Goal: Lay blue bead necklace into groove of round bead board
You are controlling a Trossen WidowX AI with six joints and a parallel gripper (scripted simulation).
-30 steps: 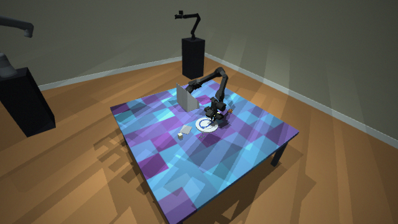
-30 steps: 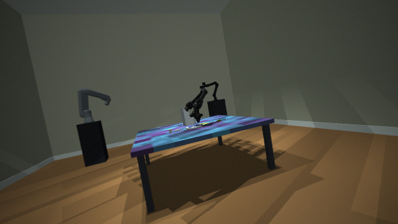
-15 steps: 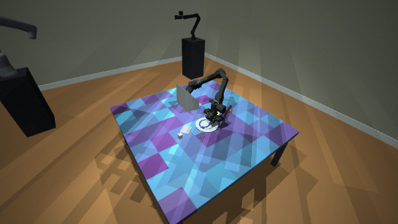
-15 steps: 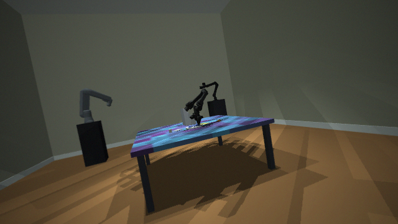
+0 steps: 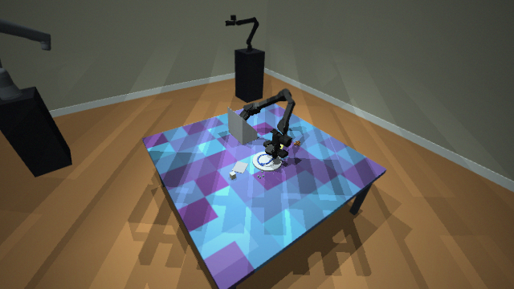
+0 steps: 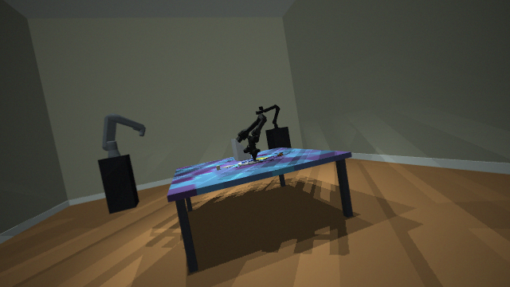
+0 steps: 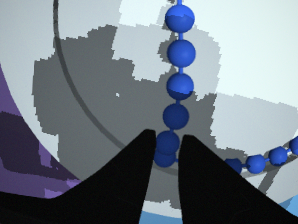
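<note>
My gripper tip is now 5 cm to the left of the round white bead board, 2 cm past it and 1 cm above it. Also, from my gripper tip: cream cube: 33 cm to the right, 3 cm behind; then yellow patch: 12 cm behind, 11 cm to the left, 1 cm below; then flat grey square: 23 cm to the right, 8 cm behind, 1 cm below.
</note>
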